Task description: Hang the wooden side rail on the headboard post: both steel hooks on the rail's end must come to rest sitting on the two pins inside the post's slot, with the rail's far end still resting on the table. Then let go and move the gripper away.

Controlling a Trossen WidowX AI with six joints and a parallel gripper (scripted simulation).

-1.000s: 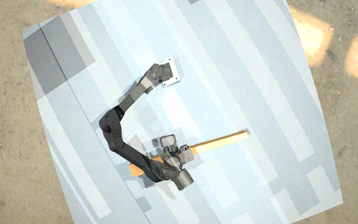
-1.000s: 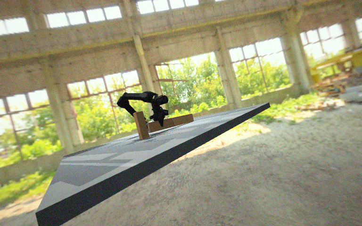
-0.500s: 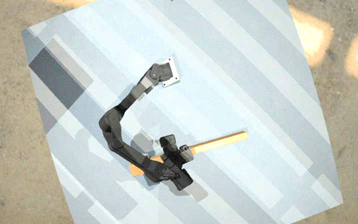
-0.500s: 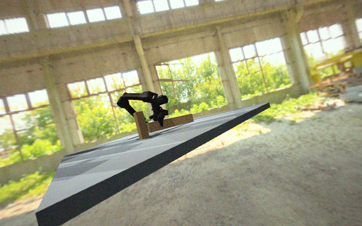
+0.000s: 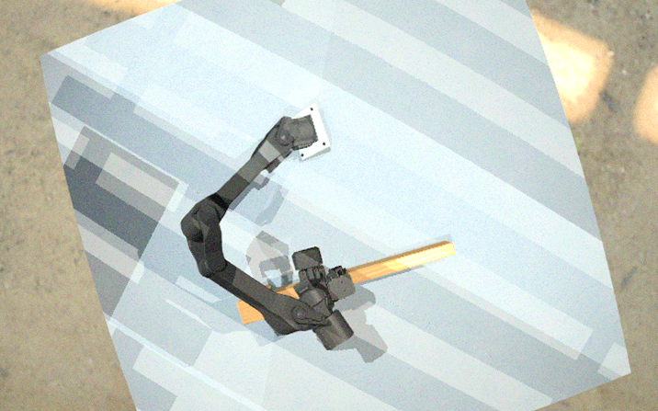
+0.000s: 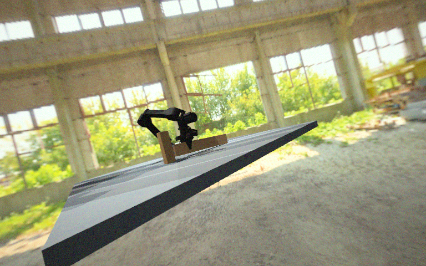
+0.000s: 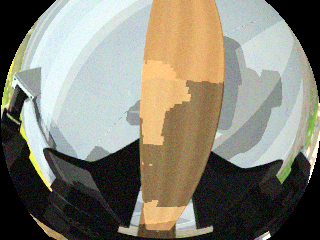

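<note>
The headboard post lies 140 mm to the right of my gripper tip and 40 mm above it.
</note>
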